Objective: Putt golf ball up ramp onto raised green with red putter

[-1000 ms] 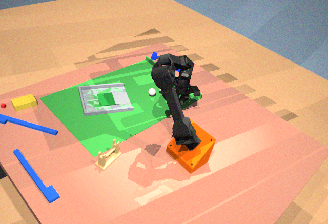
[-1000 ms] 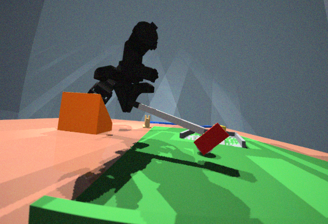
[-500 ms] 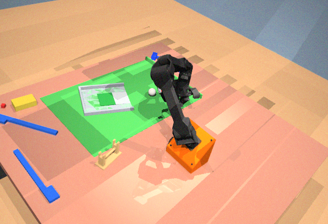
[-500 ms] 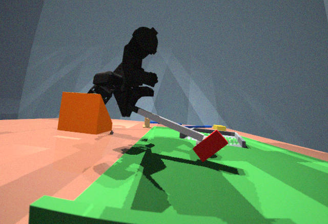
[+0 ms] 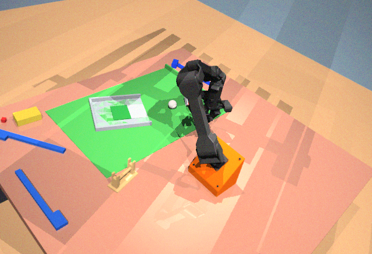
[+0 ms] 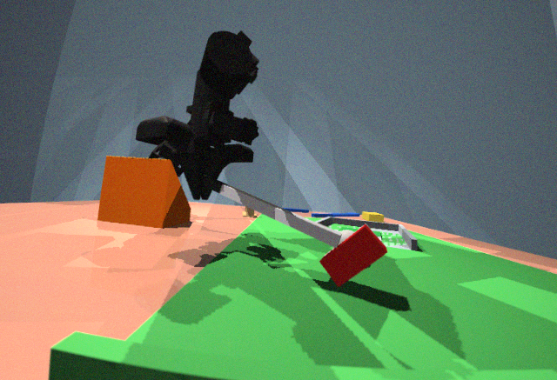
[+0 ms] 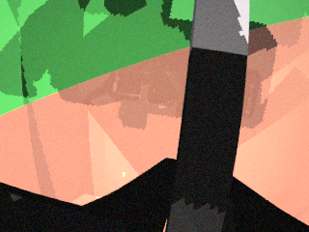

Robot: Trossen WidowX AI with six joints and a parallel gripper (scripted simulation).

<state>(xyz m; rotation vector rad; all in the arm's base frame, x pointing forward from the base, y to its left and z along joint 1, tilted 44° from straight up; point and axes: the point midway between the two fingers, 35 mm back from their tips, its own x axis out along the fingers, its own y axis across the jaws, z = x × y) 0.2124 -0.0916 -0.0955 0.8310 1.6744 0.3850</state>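
My gripper tip is 11 cm short of the red putter and 3 cm to the left of it. The rest, counted from my gripper tip: green mat 27 cm ahead, 16 cm to the left, 7 cm below; tan putter stand 5 cm behind, 45 cm to the left, 4 cm below; white golf ball 22 cm ahead, 2 cm to the left, 5 cm below.
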